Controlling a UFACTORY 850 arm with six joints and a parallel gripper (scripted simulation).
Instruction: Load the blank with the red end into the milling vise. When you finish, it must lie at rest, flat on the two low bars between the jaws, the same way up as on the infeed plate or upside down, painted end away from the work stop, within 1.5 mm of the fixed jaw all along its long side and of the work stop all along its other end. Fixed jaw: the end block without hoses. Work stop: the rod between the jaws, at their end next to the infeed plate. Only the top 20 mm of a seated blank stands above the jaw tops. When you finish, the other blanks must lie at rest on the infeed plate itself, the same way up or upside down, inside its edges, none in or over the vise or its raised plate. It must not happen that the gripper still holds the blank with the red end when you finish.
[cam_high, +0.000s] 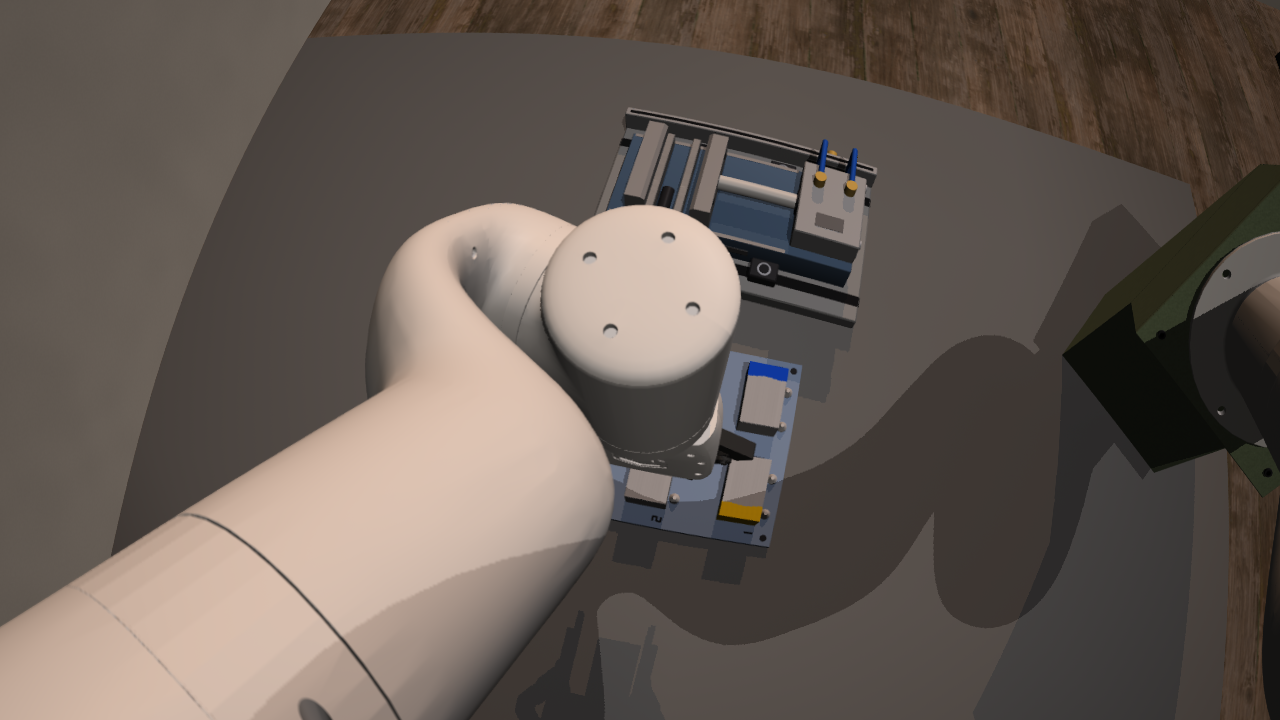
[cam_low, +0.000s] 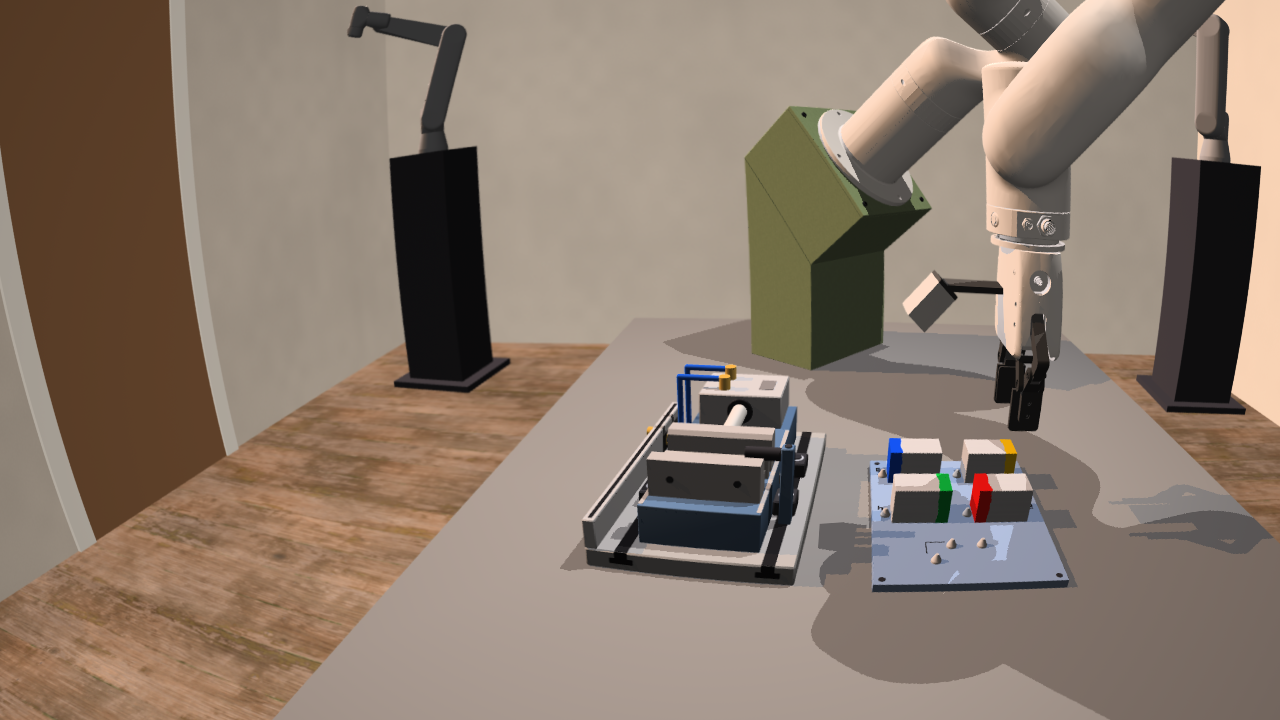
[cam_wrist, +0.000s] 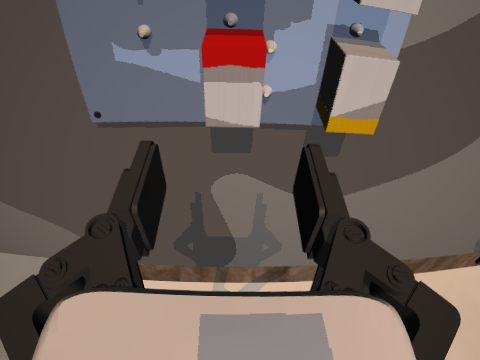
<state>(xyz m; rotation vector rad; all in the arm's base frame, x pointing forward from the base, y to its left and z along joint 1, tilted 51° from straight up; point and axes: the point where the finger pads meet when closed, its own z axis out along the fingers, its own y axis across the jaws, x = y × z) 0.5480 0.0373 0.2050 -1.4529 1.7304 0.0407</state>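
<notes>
My gripper is now 11 cm above the red-ended blank. From my hand the other things lie so: infeed plate (13 cm below, 5 cm to the right); then yellow-ended blank (11 cm below, 9 cm behind); then green-ended blank (11 cm below, 9 cm to the right).
</notes>
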